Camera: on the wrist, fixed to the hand. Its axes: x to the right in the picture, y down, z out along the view.
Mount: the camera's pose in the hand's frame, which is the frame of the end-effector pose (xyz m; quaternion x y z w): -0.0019 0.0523 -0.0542 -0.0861 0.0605 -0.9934 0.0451
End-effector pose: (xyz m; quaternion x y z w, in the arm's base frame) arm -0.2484 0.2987 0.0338 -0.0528 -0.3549 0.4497 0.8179
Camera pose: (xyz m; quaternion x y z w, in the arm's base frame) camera -0.2515 0.3407 -0.0287 0.2526 -0.0577 -0.8260 0.5006
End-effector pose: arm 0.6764 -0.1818 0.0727 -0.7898 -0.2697 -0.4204 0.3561
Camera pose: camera 0.6878 -0.2562 0.0748 -0.2271 0.7390 0.4437 0.4532
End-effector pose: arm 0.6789 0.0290 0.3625 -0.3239 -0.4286 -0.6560 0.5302
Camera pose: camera 0.7318 -0.0230 0.3494 -0.4052 0.2525 0.6128 0.6297
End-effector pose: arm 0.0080 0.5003 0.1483 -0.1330 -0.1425 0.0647 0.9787
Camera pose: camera 0.0176 0.5369 0.0831 0.0474 -0.0849 -0.9896 0.1056
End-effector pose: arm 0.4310 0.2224 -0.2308 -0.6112 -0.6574 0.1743 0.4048
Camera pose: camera 0.5059 0.2163 -0.2361 0.5801 -0.6274 -0.4879 0.1786
